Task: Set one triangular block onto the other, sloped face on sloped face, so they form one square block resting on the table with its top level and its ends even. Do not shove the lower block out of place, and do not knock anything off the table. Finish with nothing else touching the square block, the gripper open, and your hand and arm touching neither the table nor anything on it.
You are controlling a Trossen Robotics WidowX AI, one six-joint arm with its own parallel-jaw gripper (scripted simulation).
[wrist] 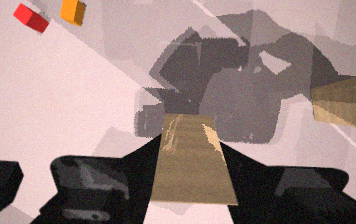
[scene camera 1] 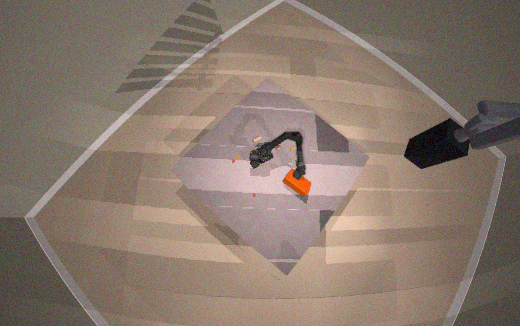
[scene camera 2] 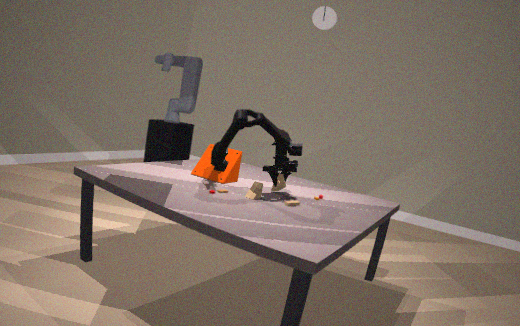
Labels:
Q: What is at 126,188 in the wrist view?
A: My gripper.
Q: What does my gripper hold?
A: A tan triangular block.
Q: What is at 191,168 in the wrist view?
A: A tan triangular block.

